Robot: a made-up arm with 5 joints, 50 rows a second.
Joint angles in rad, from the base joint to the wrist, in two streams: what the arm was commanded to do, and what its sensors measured. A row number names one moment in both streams.
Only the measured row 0 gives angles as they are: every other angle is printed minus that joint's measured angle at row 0.
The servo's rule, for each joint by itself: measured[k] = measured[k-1] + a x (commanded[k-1-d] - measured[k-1]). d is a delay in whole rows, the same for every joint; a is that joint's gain. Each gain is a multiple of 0.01, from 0.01 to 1. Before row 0 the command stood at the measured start. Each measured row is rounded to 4 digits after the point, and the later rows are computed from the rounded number. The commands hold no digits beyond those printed.
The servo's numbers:
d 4
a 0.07 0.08 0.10 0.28 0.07
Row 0, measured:
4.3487, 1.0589, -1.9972, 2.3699, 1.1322
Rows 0 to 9, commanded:
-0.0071, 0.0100, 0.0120, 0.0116, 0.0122
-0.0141, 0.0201, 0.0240, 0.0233, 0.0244
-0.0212, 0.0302, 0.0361, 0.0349, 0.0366
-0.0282, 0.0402, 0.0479, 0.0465, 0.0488
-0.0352, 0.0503, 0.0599, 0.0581, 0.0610
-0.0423, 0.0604, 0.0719, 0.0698, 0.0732
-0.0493, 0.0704, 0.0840, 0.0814, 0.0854
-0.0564, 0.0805, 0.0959, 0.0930, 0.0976
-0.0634, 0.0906, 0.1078, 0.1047, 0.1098
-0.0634, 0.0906, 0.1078, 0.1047, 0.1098
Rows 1 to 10, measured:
0.0000, 0.0000, 0.0000, 0.0000, 0.0000
0.0000, 0.0000, 0.0000, 0.0000, 0.0000
0.0000, 0.0000, 0.0000, 0.0000, 0.0000
0.0000, 0.0000, 0.0000, 0.0000, 0.0000
-0.0005, 0.0008, 0.0012, 0.0032, 0.0009
-0.0015, 0.0023, 0.0035, 0.0088, 0.0025
-0.0029, 0.0045, 0.0068, 0.0161, 0.0049
-0.0047, 0.0074, 0.0109, 0.0246, 0.0080
-0.0068, 0.0108, 0.0158, 0.0340, 0.0117
-0.0093, 0.0148, 0.0214, 0.0440, 0.0160

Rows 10 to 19, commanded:
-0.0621, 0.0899, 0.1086, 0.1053, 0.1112
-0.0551, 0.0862, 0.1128, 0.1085, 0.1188
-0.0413, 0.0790, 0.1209, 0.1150, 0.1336
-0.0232, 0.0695, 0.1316, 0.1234, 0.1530
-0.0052, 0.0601, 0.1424, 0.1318, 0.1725
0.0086, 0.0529, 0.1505, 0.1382, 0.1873
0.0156, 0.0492, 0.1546, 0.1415, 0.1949
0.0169, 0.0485, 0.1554, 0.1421, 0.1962
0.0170, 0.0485, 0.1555, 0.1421, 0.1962
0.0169, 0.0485, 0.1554, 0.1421, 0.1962
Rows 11 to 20, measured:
-0.0121, 0.0192, 0.0277, 0.0545, 0.0209
-0.0152, 0.0241, 0.0345, 0.0653, 0.0263
-0.0186, 0.0294, 0.0418, 0.0763, 0.0321
-0.0217, 0.0343, 0.0484, 0.0843, 0.0375
-0.0245, 0.0387, 0.0544, 0.0902, 0.0427
-0.0266, 0.0425, 0.0602, 0.0953, 0.0480
-0.0276, 0.0454, 0.0663, 0.1008, 0.0540
-0.0273, 0.0473, 0.0728, 0.1071, 0.0609
-0.0258, 0.0483, 0.0798, 0.1140, 0.0687
-0.0234, 0.0487, 0.0869, 0.1208, 0.0770

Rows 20 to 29, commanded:
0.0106, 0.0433, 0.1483, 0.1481, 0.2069
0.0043, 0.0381, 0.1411, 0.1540, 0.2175
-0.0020, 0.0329, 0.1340, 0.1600, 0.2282
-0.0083, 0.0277, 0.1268, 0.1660, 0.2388
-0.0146, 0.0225, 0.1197, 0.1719, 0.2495
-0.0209, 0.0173, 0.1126, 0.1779, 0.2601
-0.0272, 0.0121, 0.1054, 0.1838, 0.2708
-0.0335, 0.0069, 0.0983, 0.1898, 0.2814
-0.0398, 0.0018, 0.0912, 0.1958, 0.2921
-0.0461, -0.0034, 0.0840, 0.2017, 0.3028
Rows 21 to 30, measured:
-0.0207, 0.0487, 0.0937, 0.1266, 0.0853
-0.0181, 0.0487, 0.0999, 0.1309, 0.0931
-0.0156, 0.0487, 0.1055, 0.1340, 0.1003
-0.0133, 0.0487, 0.1105, 0.1363, 0.1070
-0.0116, 0.0483, 0.1143, 0.1396, 0.1140
-0.0105, 0.0475, 0.1170, 0.1436, 0.1212
-0.0099, 0.0463, 0.1187, 0.1482, 0.1287
-0.0098, 0.0448, 0.1195, 0.1532, 0.1364
-0.0101, 0.0430, 0.1195, 0.1584, 0.1443
-0.0109, 0.0409, 0.1188, 0.1639, 0.1524

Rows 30 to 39, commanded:
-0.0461, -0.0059, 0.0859, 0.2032, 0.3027
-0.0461, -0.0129, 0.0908, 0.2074, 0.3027
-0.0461, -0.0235, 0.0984, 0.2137, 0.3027
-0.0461, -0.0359, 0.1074, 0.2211, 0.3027
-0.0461, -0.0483, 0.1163, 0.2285, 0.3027
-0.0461, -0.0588, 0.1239, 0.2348, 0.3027
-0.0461, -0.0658, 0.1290, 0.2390, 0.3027
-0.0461, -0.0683, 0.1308, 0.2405, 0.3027
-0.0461, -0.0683, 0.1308, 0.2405, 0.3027
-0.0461, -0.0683, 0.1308, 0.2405, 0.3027
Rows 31 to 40, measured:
-0.0120, 0.0386, 0.1175, 0.1695, 0.1607
-0.0135, 0.0361, 0.1156, 0.1752, 0.1691
-0.0153, 0.0334, 0.1132, 0.1810, 0.1777
-0.0175, 0.0305, 0.1103, 0.1868, 0.1865
-0.0195, 0.0276, 0.1079, 0.1914, 0.1946
-0.0214, 0.0244, 0.1062, 0.1959, 0.2022
-0.0231, 0.0206, 0.1054, 0.2009, 0.2092
-0.0247, 0.0161, 0.1056, 0.2066, 0.2157
-0.0262, 0.0109, 0.1067, 0.2127, 0.2218
-0.0276, 0.0053, 0.1084, 0.2189, 0.2275

